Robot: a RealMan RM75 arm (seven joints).
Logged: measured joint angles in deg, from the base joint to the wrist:
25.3, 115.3, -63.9, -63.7, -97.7, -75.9, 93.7
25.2, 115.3, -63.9, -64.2, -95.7, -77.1, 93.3
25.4, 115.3, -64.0, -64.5, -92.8, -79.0, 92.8
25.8, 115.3, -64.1, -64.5, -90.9, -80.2, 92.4
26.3, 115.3, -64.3, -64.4, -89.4, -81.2, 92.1
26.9, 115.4, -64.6, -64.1, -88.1, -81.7, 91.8
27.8, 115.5, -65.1, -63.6, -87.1, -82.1, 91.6
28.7, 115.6, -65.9, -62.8, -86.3, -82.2, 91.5
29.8, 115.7, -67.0, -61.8, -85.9, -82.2, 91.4
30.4, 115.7, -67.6, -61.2, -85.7, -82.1, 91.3
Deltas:
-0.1, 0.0, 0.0, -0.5, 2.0, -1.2, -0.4
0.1, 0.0, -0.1, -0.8, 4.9, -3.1, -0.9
0.5, 0.0, -0.2, -0.8, 6.8, -4.3, -1.3
1.0, 0.0, -0.4, -0.7, 8.3, -5.3, -1.6
1.6, 0.1, -0.7, -0.4, 9.6, -5.8, -1.9
2.5, 0.2, -1.2, 0.1, 10.6, -6.2, -2.1
3.4, 0.3, -2.0, 0.9, 11.4, -6.3, -2.2
4.5, 0.4, -3.1, 1.9, 11.8, -6.3, -2.3
5.1, 0.4, -3.7, 2.5, 12.0, -6.2, -2.4

